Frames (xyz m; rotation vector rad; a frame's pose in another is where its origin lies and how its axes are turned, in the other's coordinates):
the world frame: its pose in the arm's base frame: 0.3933 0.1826 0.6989 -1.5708 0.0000 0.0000
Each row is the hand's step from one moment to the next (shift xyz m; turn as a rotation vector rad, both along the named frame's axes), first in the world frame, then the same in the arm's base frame.
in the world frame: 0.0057 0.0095 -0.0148 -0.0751 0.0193 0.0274
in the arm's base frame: 0.0057 -0.0148 -0.0095 -0.0751 0.0274 -0.0193
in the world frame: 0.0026 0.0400 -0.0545 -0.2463 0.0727 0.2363
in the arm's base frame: 0.0026 -0.0545 -0.0400 -0.2463 0.2363 -0.0727
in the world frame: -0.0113 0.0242 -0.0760 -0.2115 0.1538 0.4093
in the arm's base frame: -0.0113 -0.0760 -0.0242 -0.2115 0.4093 -0.1538
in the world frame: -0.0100 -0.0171 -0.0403 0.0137 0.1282 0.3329
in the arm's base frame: -0.0100 -0.0403 0.0171 0.0137 0.3329 -0.1282
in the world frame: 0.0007 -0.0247 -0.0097 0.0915 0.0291 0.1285
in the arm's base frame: 0.0007 -0.0097 0.0247 0.0915 0.1285 -0.0291
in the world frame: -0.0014 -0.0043 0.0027 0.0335 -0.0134 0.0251
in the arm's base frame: -0.0014 0.0027 0.0043 0.0335 0.0251 0.0134
